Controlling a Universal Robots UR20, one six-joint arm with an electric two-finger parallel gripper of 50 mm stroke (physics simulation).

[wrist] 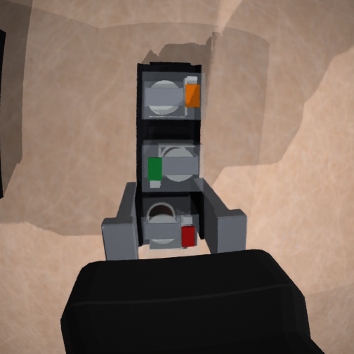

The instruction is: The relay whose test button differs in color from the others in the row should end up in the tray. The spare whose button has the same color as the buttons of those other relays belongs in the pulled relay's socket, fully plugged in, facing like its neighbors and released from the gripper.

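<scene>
A black holder [170,131] with three relays in a line runs up the middle of the wrist view. The far relay [164,96] has an orange button on its right. The middle relay [180,166] has a green button on its left, so it faces the other way. The near relay [161,231] has a red button on its right. My gripper [166,198] is shut on the red-button relay, with one finger on each side of it; the relay is at the near end of the holder. The row with its sockets cannot be made out, and the tray is not identifiable.
A black edge [2,115] of some object shows at the far left of the view. The holder stands on a tan stone-like surface [75,150] with shadows across it. The orange-button and green-button relays are just beyond my fingers.
</scene>
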